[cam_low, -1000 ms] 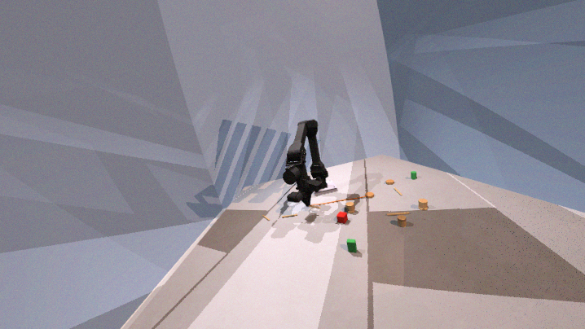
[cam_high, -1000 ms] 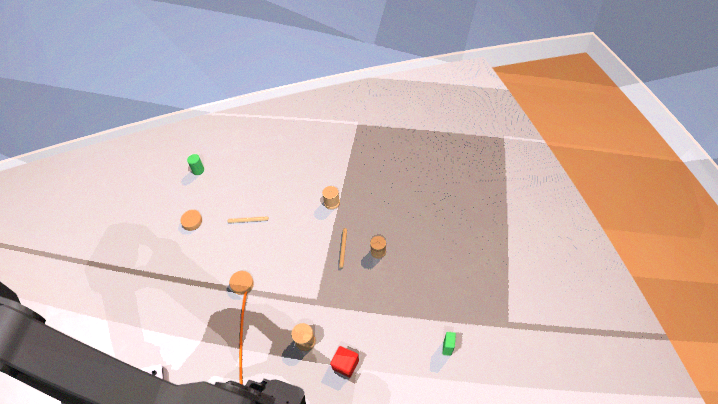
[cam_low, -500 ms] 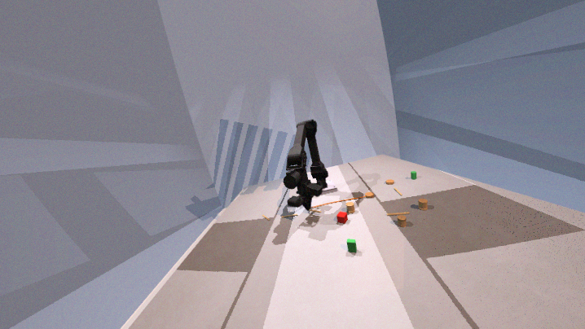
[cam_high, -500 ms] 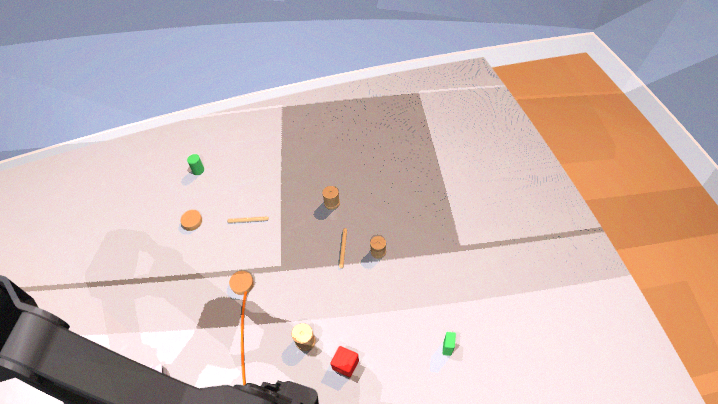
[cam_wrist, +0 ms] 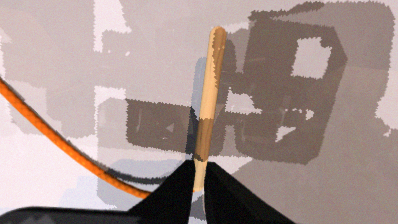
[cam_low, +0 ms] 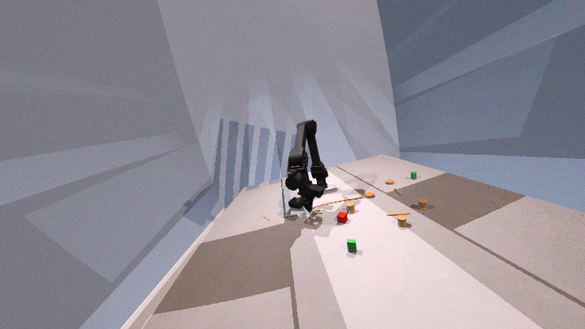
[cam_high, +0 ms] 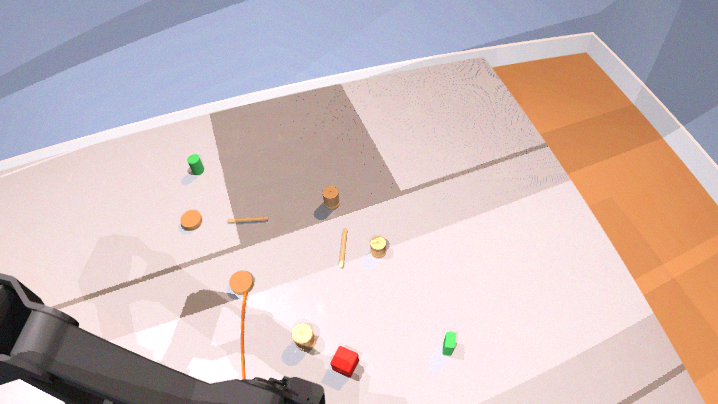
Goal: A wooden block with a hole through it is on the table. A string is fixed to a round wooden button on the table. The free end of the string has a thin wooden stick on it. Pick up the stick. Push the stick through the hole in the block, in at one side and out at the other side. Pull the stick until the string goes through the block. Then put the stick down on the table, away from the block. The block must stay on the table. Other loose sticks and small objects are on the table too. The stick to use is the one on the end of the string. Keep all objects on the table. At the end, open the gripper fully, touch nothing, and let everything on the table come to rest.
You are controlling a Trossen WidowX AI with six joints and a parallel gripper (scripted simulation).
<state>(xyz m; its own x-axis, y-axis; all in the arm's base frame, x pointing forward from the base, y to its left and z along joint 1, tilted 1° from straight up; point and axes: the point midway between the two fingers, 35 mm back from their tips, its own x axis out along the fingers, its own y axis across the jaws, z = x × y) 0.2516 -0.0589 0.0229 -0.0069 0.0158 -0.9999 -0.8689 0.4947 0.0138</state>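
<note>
Right now the red block is 140 mm to the left of my gripper tip and 80 mm ahead of it. Round my gripper tip: green block: 230 mm ahead, 150 mm to the left; then loose stick: 120 mm to the right, 10 mm below; then pale wooden cylinder: 180 mm to the left, 20 mm ahead.
</note>
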